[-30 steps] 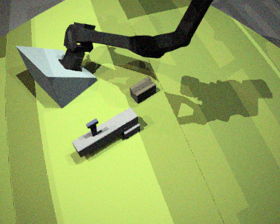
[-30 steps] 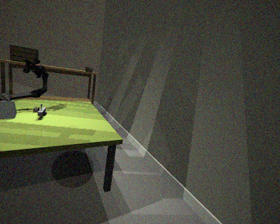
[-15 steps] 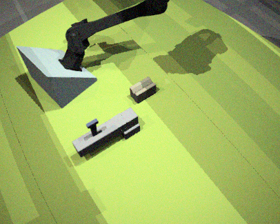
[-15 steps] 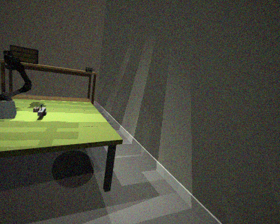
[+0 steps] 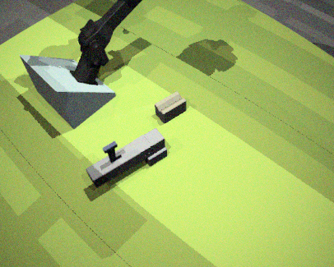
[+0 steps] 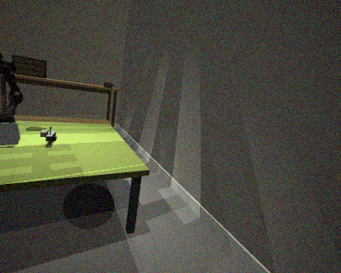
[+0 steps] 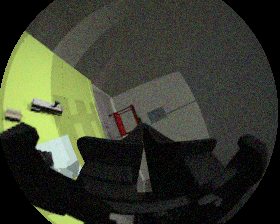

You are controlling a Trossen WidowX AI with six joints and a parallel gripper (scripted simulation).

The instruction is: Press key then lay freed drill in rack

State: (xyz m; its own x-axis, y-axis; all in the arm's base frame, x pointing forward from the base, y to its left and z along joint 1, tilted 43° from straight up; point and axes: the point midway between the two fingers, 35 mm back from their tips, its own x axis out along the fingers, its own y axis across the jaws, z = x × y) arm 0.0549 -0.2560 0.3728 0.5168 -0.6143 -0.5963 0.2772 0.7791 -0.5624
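Now: the blue key 27 cm ahead of my gripper tip, 9 cm to the right of it and 42 cm below it. Round my gripper tip: rack: 20 cm ahead, 11 cm to the left, 49 cm below; then long grey housing: 27 cm ahead, 6 cm to the right, 47 cm below; then drill: 27 cm ahead, 4 cm to the right, 46 cm below.
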